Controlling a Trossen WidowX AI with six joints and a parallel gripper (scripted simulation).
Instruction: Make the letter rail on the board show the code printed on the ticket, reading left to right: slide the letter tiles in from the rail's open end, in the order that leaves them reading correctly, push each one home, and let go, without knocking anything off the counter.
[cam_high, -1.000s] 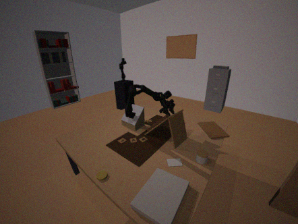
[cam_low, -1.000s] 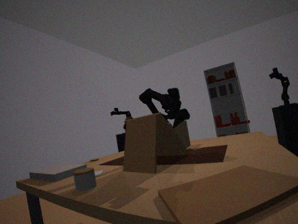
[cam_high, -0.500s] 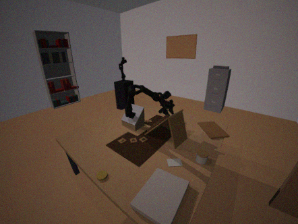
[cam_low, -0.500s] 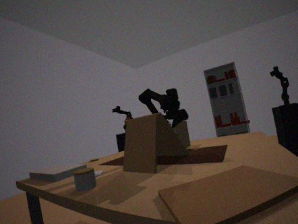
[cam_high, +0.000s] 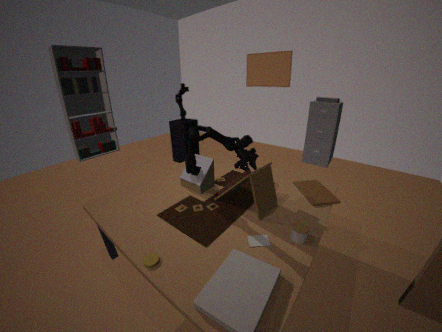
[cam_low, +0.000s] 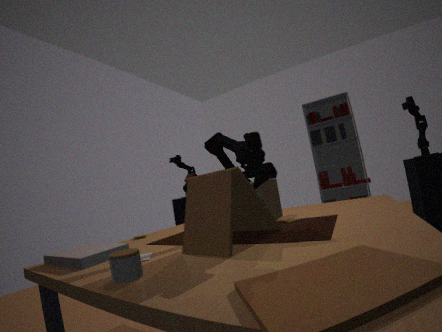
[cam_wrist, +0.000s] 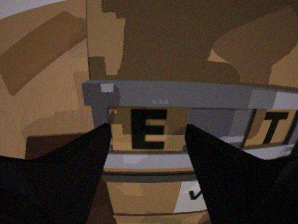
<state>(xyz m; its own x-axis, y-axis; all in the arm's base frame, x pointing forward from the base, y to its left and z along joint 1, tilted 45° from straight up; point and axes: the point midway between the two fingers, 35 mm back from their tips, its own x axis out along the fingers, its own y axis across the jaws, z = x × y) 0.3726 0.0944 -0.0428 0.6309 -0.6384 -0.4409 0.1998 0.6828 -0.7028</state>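
Now: the tile marked t 110 mm to the right of my gripper tip and 20 mm behind it. Round my gripper tip: tile marked e: right at my gripper tip; then dark mat: 190 mm behind, 170 mm below, 110 mm to the right; then white ticket: 80 mm behind, 70 mm below, 60 mm to the right.
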